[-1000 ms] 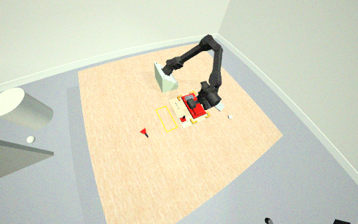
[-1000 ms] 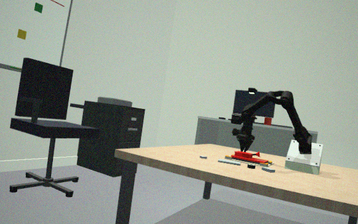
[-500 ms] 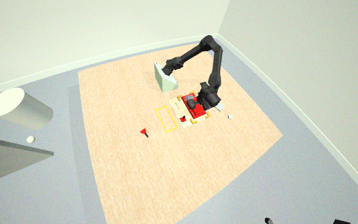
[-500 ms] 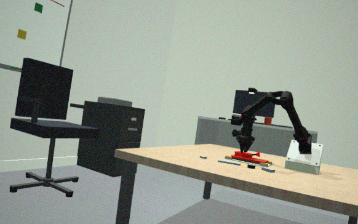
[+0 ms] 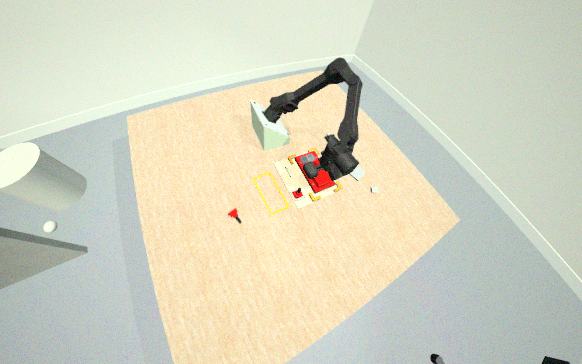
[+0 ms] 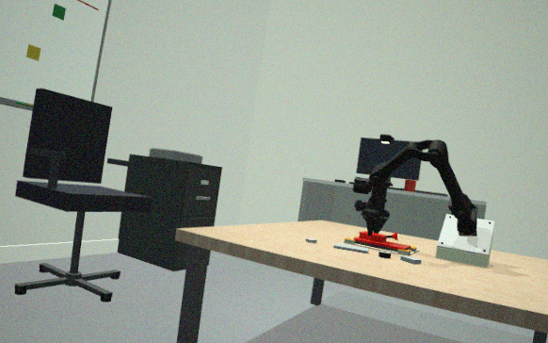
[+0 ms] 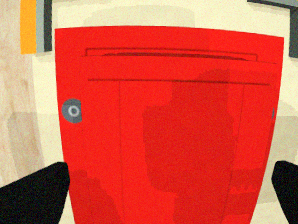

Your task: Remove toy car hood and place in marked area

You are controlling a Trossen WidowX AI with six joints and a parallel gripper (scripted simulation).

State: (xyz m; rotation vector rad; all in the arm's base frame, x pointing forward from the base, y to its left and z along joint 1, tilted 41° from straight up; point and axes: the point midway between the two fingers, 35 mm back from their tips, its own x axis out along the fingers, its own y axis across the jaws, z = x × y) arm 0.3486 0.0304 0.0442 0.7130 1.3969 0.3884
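Right now my gripper tip is right at the hood. Also, from my gripper tip: wheel: 220 mm to the left, 80 mm behind, 40 mm below.
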